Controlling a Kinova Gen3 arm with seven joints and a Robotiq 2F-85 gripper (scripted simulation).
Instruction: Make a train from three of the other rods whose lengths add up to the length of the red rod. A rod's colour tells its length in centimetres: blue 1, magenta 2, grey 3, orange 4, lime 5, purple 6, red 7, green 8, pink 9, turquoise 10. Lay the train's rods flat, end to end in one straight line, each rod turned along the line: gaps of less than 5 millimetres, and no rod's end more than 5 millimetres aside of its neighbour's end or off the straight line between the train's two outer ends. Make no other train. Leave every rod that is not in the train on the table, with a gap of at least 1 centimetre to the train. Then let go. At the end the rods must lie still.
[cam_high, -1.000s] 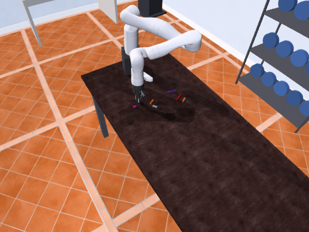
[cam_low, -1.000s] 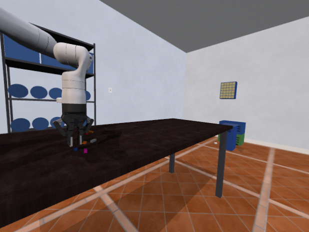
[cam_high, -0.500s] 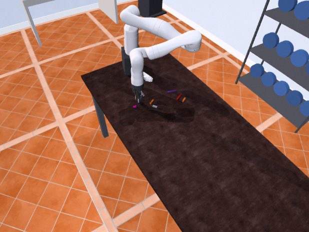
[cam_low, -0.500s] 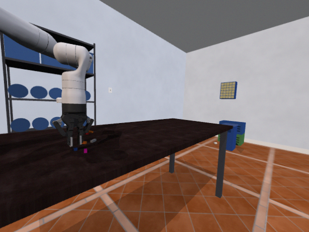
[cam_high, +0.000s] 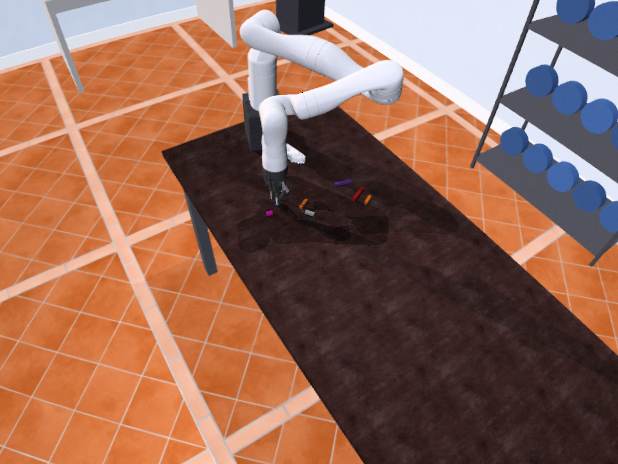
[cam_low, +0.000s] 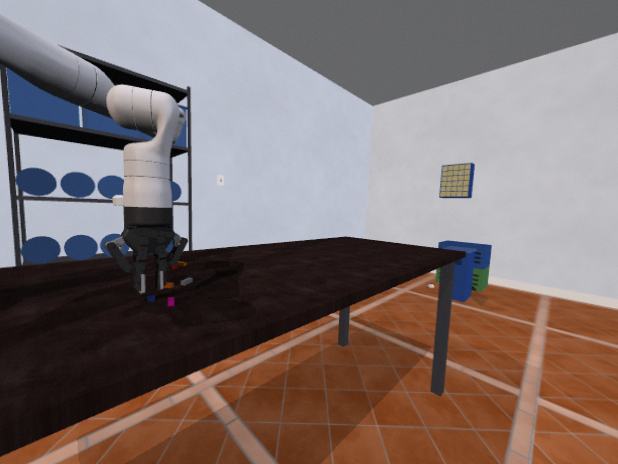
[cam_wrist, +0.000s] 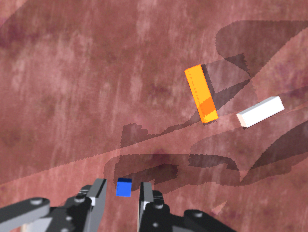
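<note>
The blue rod is 30 mm below my hand. Also, from my hand: purple rod: 70 mm ahead, 240 mm to the left, 30 mm below; grey rod: 100 mm ahead, 60 mm to the left, 30 mm below; magenta rod: 20 mm ahead, 40 mm to the right, 30 mm below.
</note>
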